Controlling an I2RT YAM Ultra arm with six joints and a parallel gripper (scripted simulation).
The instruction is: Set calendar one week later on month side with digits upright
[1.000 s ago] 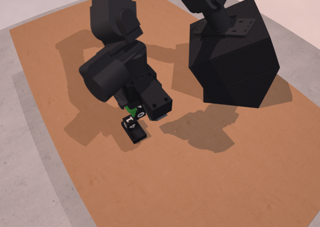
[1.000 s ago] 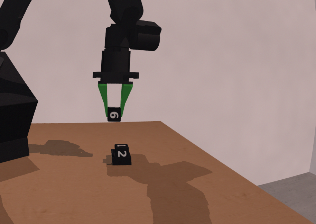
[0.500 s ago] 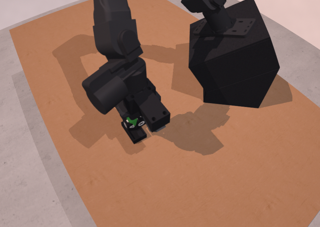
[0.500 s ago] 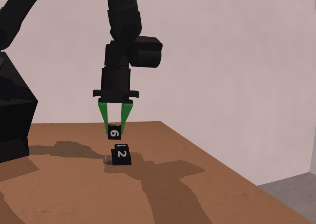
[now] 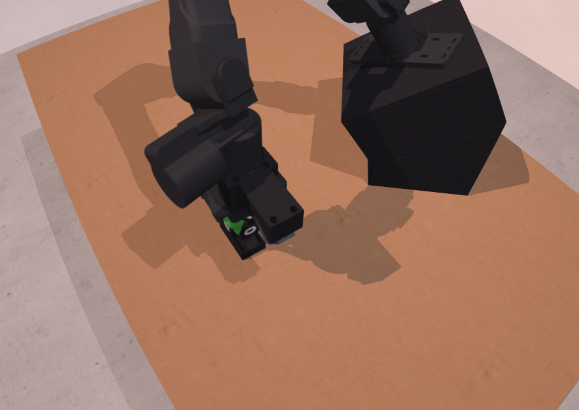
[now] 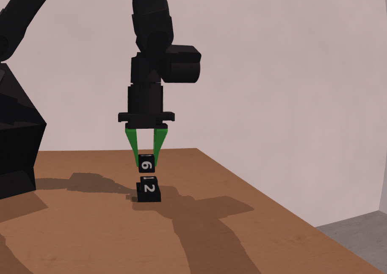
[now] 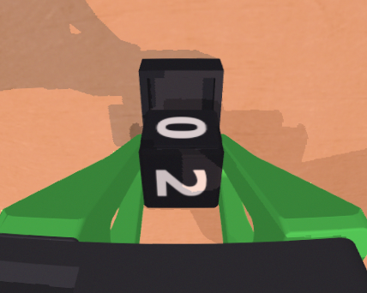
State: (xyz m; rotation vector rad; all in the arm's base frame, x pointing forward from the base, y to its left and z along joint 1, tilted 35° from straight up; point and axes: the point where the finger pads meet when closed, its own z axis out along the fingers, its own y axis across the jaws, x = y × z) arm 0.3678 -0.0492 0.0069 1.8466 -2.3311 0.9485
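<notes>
Now: hand 50 mm above the black tray, 20 mm to the left of it and 10 mm past it.
</notes>
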